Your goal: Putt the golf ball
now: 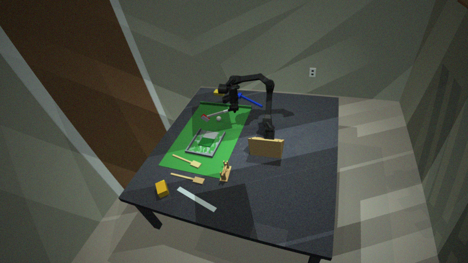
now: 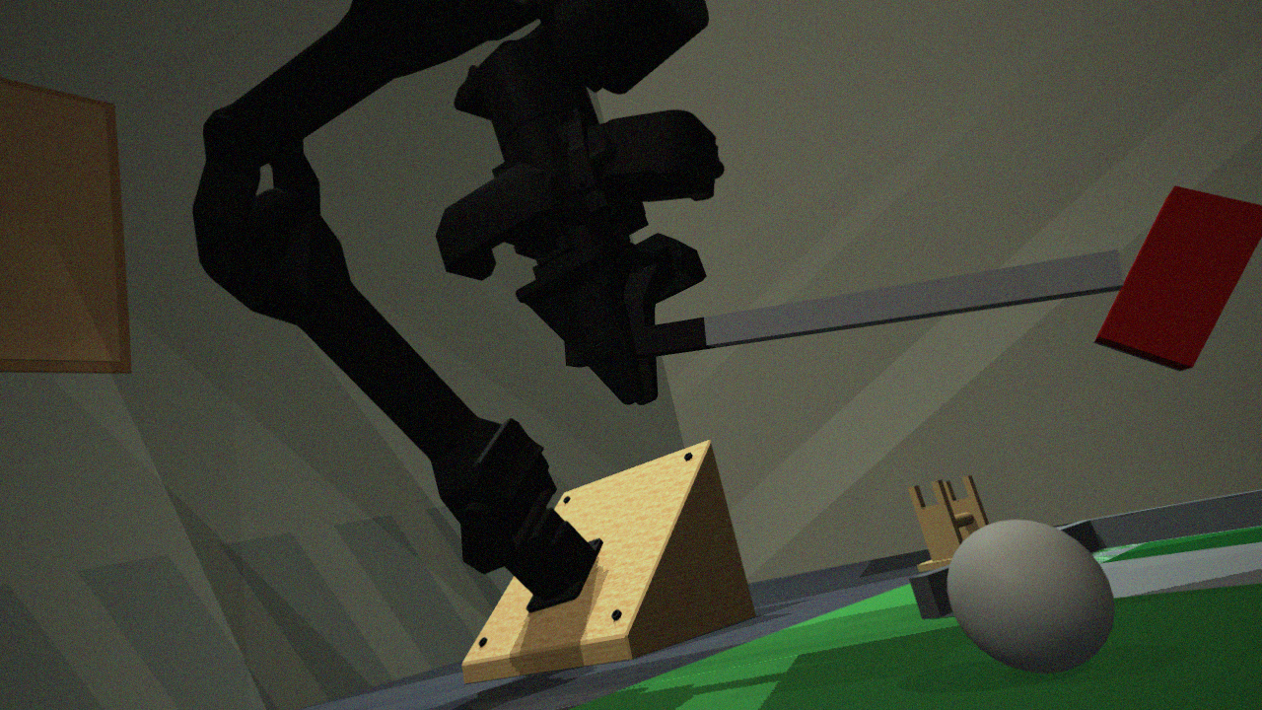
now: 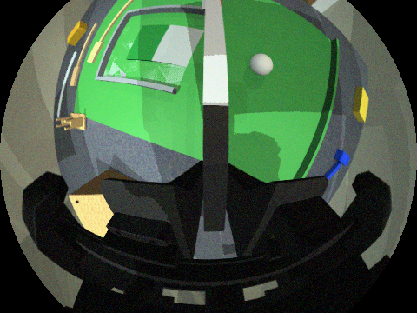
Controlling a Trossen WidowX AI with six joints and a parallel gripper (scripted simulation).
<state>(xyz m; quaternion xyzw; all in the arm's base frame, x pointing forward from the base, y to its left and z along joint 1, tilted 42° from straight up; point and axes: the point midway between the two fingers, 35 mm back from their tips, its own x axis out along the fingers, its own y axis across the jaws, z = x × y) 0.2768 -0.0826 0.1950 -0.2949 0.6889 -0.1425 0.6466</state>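
Now: gripper tip 11 cm short of the red putter and 3 cm to the right of it. The rest, counted from my gripper tip: wooden stand 46 cm to the left, 10 cm below, 3 cm behind; then white golf ball 16 cm ahead, 11 cm below, 5 cm to the right; then blue putter 33 cm to the right, 12 cm below, 3 cm behind.
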